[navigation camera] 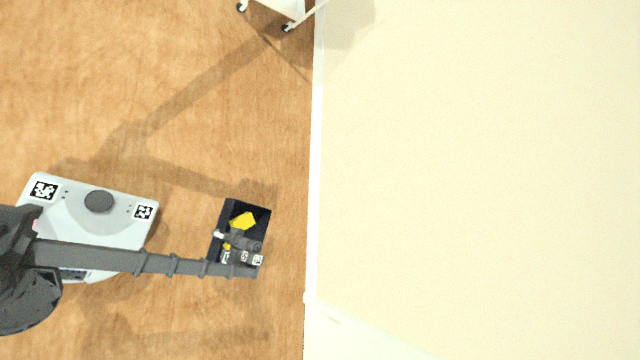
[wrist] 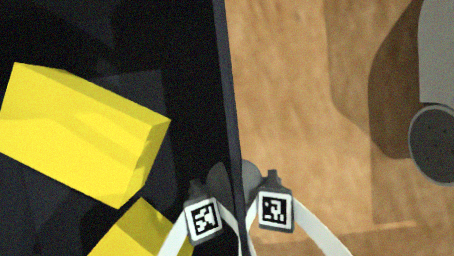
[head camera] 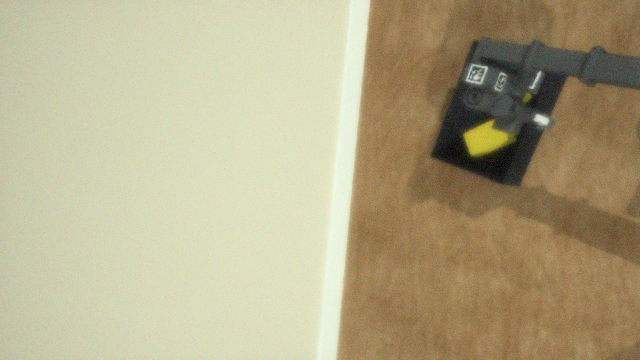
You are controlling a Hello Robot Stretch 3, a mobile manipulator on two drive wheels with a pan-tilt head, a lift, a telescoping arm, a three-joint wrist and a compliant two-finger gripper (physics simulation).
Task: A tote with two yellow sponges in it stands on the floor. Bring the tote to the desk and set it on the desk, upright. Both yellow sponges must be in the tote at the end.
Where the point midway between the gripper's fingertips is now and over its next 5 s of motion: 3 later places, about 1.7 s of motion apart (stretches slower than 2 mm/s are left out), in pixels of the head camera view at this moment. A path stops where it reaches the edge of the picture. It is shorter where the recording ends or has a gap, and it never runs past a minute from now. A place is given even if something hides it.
The gripper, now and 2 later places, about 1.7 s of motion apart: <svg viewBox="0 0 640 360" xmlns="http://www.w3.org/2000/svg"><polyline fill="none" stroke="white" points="540,121 577,134 584,272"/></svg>
